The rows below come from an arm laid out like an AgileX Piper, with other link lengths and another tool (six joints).
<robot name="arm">
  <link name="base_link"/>
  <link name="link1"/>
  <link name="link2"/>
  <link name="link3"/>
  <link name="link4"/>
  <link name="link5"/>
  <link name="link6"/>
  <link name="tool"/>
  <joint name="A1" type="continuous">
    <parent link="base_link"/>
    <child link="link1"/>
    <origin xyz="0 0 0.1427" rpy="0 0 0"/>
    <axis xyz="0 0 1"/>
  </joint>
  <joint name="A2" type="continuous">
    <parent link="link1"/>
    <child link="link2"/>
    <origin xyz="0 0 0" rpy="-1.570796 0 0"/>
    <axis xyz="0 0 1"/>
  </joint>
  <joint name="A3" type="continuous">
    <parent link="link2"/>
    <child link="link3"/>
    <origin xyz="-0.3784 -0.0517 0" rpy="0 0 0"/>
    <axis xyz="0 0 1"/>
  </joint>
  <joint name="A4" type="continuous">
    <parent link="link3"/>
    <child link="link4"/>
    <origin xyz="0.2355 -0.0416 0" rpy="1.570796 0 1.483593"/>
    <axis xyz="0 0 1"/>
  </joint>
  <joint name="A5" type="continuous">
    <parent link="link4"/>
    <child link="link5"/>
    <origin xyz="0 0 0" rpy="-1.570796 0 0"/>
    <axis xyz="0 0 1"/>
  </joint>
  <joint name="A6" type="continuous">
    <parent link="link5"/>
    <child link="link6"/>
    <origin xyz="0 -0.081 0" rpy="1.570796 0 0"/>
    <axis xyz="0 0 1"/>
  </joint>
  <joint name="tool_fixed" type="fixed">
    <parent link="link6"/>
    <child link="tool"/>
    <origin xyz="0.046 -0.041 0.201" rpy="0 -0.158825 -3.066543"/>
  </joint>
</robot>
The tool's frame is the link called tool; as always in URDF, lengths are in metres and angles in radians. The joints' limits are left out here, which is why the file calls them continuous.
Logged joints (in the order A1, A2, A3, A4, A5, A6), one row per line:
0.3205 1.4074 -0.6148 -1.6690 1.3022 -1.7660
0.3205 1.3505 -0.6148 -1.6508 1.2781 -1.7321
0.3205 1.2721 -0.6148 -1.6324 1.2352 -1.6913
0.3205 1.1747 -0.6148 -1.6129 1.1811 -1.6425
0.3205 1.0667 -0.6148 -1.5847 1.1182 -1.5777
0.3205 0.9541 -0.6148 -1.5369 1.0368 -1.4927
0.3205 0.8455 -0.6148 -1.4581 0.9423 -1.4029
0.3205 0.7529 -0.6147 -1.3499 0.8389 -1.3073
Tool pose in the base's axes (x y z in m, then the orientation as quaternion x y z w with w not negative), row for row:
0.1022 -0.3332 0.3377 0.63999 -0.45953 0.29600 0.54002
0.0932 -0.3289 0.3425 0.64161 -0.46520 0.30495 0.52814
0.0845 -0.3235 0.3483 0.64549 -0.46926 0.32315 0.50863
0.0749 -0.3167 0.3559 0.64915 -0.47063 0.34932 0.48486
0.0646 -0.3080 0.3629 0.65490 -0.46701 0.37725 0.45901
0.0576 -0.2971 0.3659 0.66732 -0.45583 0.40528 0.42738
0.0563 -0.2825 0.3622 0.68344 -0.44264 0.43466 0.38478
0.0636 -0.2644 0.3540 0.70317 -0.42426 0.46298 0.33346
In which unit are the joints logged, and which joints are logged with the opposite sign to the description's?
The joints are logged in radians. Opposite sign: A1, A6.
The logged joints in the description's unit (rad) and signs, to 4 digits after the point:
-0.3205 1.4074 -0.6148 -1.6690 1.3022 1.7660
-0.3205 1.3505 -0.6148 -1.6508 1.2781 1.7321
-0.3205 1.2721 -0.6148 -1.6324 1.2352 1.6913
-0.3205 1.1747 -0.6148 -1.6129 1.1811 1.6425
-0.3205 1.0667 -0.6148 -1.5847 1.1182 1.5777
-0.3205 0.9541 -0.6148 -1.5369 1.0368 1.4927
-0.3205 0.8455 -0.6148 -1.4581 0.9423 1.4029
-0.3205 0.7529 -0.6147 -1.3499 0.8389 1.3073

